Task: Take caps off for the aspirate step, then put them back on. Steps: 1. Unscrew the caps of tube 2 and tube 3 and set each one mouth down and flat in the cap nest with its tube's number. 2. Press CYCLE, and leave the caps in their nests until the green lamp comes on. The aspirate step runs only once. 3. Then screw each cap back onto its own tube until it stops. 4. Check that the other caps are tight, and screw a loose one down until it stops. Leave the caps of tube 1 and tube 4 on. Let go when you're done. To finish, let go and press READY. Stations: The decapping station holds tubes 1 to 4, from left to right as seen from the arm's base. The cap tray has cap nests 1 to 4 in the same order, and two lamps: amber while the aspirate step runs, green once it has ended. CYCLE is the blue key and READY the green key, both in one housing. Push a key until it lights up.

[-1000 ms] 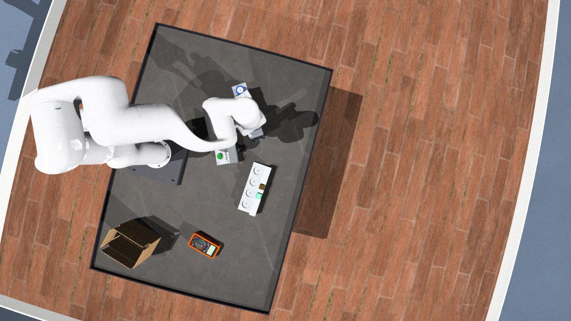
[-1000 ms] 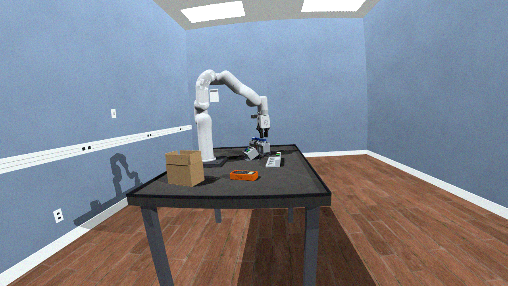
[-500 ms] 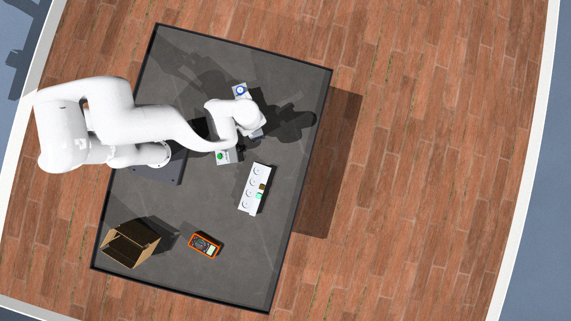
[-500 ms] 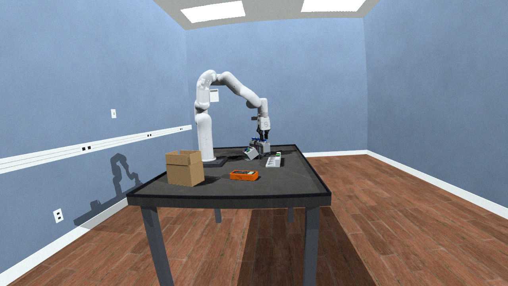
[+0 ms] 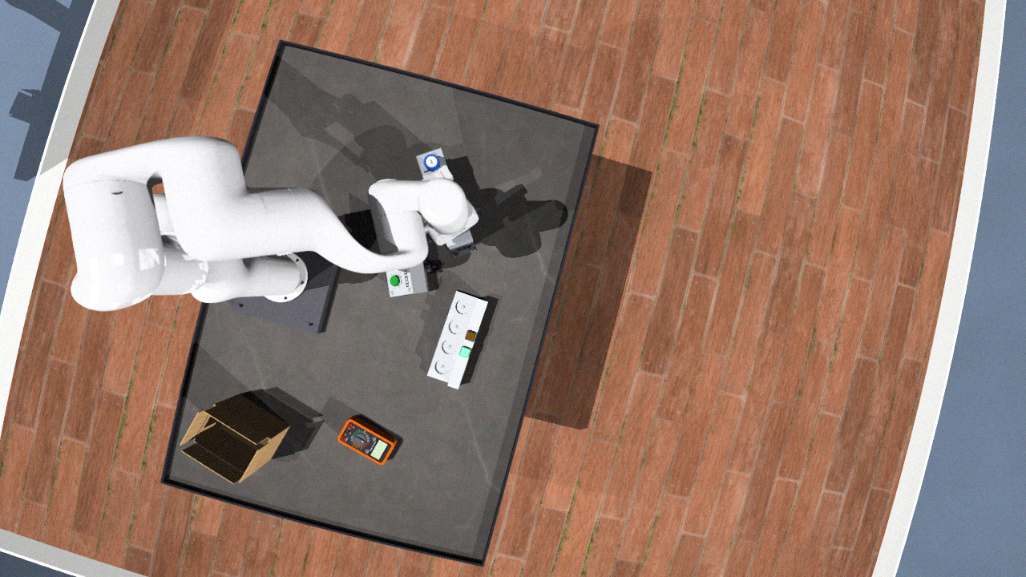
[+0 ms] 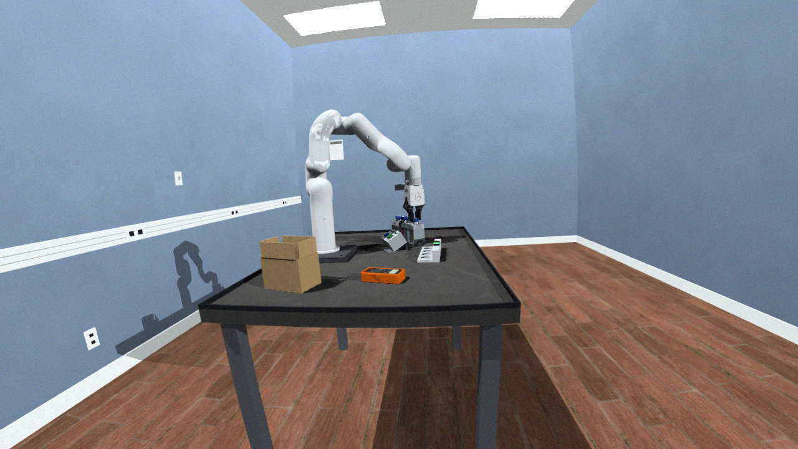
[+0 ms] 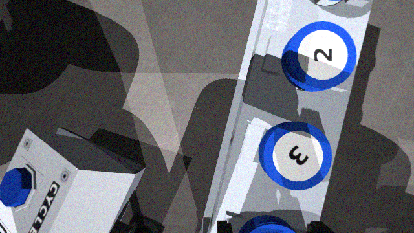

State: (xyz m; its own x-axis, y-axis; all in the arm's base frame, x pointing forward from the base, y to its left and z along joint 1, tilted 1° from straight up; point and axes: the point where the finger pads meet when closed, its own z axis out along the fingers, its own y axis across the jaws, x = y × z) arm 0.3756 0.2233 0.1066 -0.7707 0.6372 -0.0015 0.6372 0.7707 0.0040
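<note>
Now: the green ready key 15 cm to the right of my hand, 10 cm behind it and 6 cm below it. The rest, counted from my hand: blue cycle key: 12 cm behind, 11 cm to the right, 6 cm below; then raised table edge: 28 cm ahead, 20 cm to the right, 12 cm below; then key housing: 13 cm to the right, 10 cm behind, 8 cm below.
</note>
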